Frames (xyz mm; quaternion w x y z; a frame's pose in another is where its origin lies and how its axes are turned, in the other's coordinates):
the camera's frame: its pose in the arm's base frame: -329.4 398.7 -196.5 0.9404 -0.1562 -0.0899 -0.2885
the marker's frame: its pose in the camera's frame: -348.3 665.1 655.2 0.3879 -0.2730 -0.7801 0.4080
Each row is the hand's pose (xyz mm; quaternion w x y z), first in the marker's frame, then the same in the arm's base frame.
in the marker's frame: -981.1 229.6 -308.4 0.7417 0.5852 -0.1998 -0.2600
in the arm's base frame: 147.1 370.9 65.9 0.5839 0.0234 -0.4727 0.6596
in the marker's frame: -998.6 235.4 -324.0 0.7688 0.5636 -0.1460 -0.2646
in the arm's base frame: 164.6 354.3 67.2 0.6168 -0.0173 -0.4804 0.6232
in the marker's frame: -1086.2 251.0 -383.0 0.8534 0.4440 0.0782 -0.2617
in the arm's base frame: 229.1 269.8 77.0 0.7181 -0.1950 -0.4929 0.4509
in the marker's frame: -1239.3 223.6 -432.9 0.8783 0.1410 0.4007 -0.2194
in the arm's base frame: 269.7 117.2 118.7 0.7382 -0.4670 -0.4766 0.0993
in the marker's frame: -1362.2 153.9 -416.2 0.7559 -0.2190 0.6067 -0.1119
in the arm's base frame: 230.2 -10.0 168.8 0.5737 -0.6725 -0.3945 -0.2508
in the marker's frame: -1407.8 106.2 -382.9 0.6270 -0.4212 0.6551 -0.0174
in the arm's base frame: 181.6 -59.4 194.5 0.4044 -0.7497 -0.3158 -0.4180
